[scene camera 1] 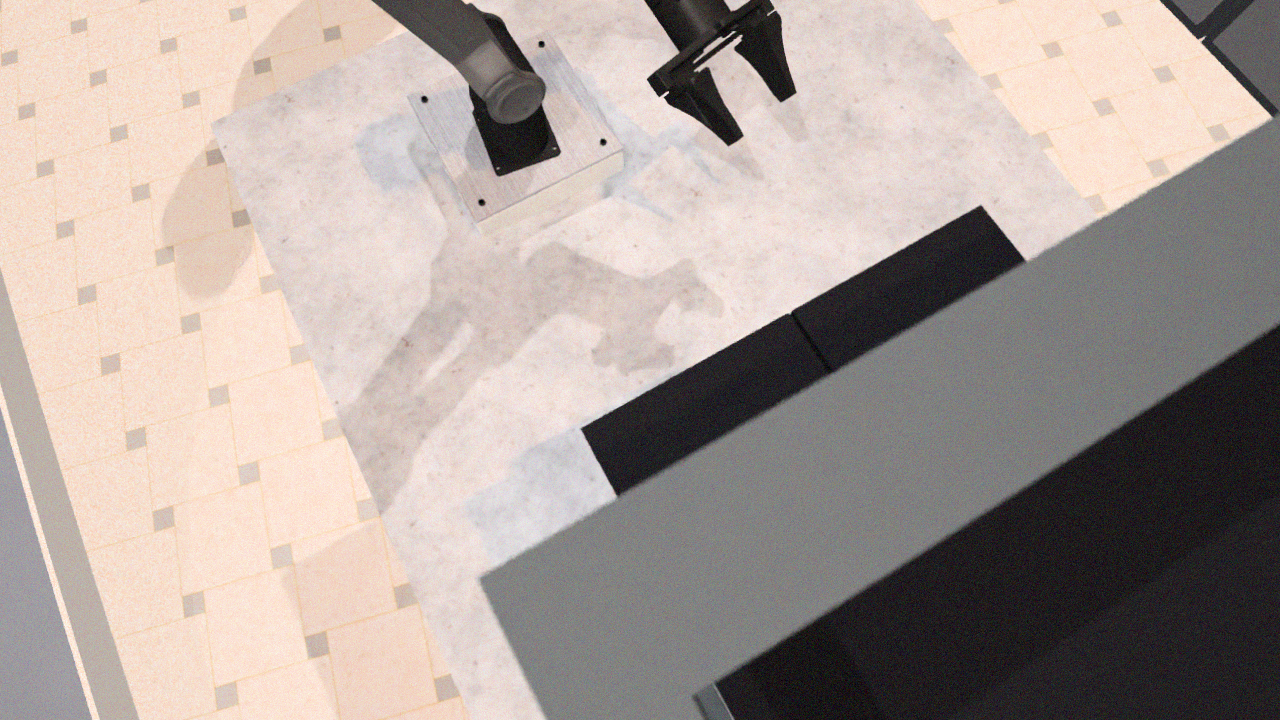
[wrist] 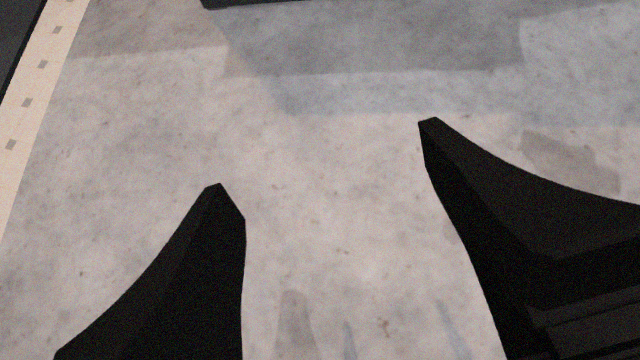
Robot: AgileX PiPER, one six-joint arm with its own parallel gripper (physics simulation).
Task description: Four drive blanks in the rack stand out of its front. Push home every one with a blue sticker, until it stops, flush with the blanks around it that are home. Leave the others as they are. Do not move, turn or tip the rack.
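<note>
The rack (scene camera 1: 760,501) shows in part in scene camera 1, as a broad grey panel with a dark area behind it, across the lower right. Two black block-like parts (scene camera 1: 707,407) (scene camera 1: 904,291) stand out side by side past its edge, toward the arm; I cannot tell whether they are drive blanks. Blue stickers and the blanks' front faces do not show. My gripper (scene camera 1: 761,120) (wrist: 323,174) is open and empty, apart from the rack, beside the arm's base. A dark edge (wrist: 260,3) shows at the top of the wrist view; I cannot tell what it belongs to.
The arm's base stands on a pale mounting plate (scene camera 1: 452,147), left of the gripper in scene camera 1. A marbled grey-white surface (scene camera 1: 340,295) (wrist: 320,225) lies under the arm, with tiled floor (scene camera 1: 268,501) beyond it. Shadows cross the surface.
</note>
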